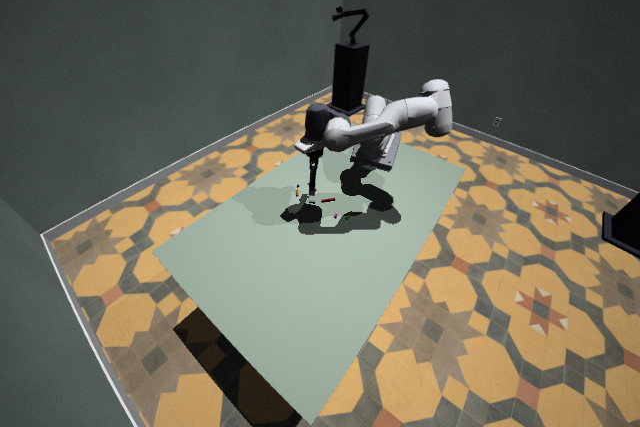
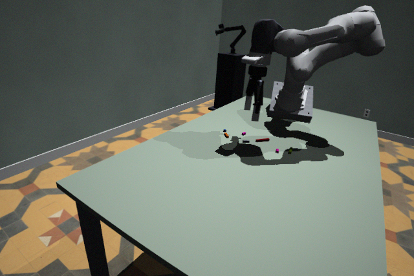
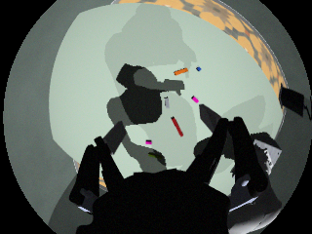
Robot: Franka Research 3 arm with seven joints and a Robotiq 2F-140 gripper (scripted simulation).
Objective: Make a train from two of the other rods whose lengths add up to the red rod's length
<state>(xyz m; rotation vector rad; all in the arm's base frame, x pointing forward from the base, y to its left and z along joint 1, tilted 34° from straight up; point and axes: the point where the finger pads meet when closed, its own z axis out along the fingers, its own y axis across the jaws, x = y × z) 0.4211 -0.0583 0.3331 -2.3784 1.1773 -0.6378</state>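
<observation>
Now: the orange rod 14 cm below my hand and 11 cm to the right of it. Round my hand: red rod 14 cm below, 8 cm behind, 4 cm to the left; then grey rod 14 cm below, 1 cm to the right, 1 cm behind; then blue rod 15 cm to the right, 14 cm below, 4 cm behind.
</observation>
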